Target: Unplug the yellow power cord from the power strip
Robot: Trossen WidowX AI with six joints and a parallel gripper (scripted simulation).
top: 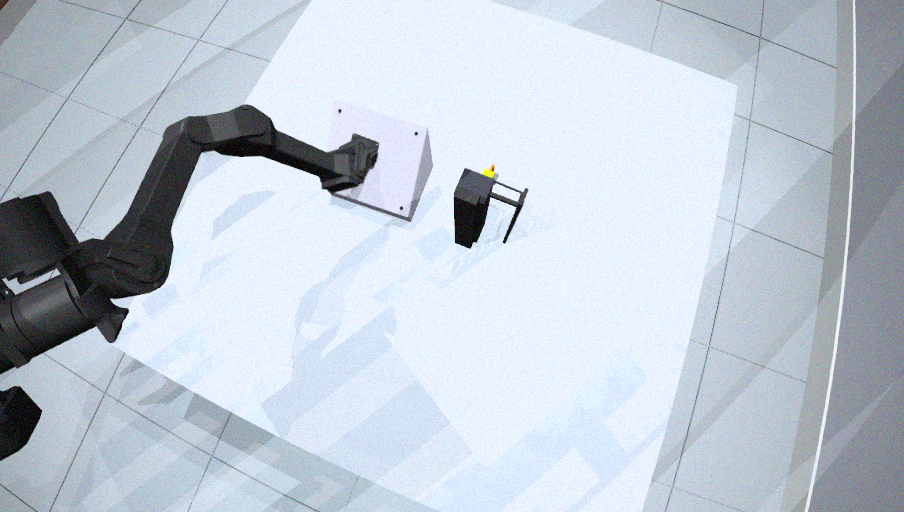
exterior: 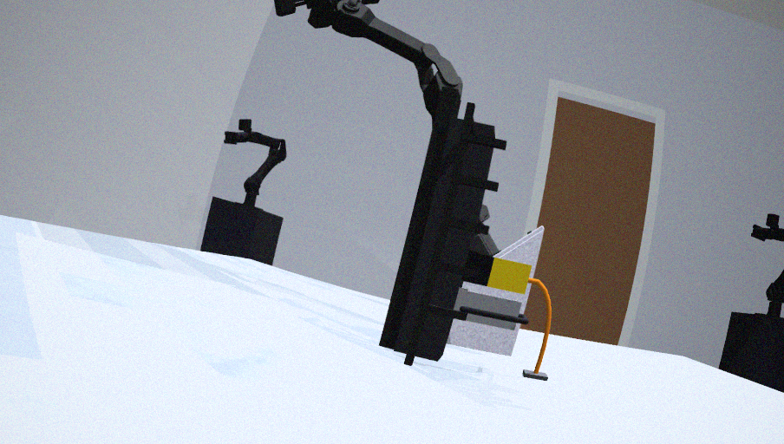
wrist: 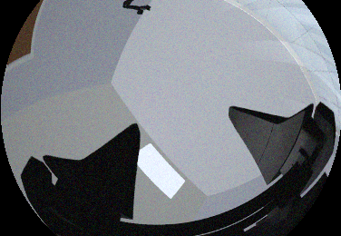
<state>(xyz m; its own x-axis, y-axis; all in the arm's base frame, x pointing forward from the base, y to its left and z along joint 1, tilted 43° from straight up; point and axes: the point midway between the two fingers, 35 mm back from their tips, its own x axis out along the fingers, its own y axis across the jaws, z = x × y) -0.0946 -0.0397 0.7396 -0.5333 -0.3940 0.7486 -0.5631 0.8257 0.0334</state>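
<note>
Right now my gripper tip is 580 mm to the right of the yellow plug, 540 mm above it and 360 mm short of it.
</note>
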